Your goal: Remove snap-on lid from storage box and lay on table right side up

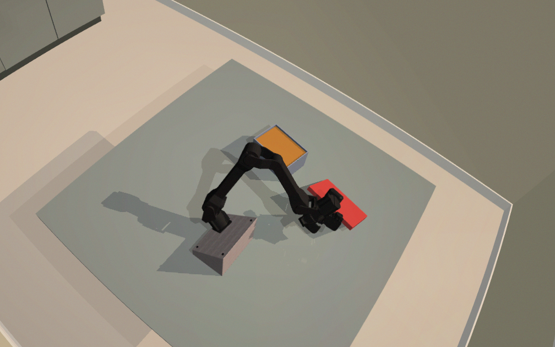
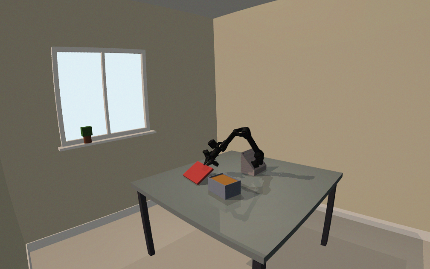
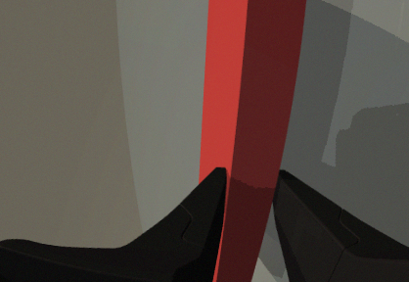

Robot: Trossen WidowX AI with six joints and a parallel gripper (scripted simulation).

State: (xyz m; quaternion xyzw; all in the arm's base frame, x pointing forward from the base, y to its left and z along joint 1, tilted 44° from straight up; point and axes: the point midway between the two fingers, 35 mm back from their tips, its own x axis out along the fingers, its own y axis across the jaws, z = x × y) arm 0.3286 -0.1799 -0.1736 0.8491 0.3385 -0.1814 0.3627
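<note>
My gripper tip is now 7 cm short of the red lid, 4 cm above it and 1 cm to the left of it. The rest, counted from my gripper tip: box (34 cm to the left, 9 cm ahead, 4 cm below).
</note>
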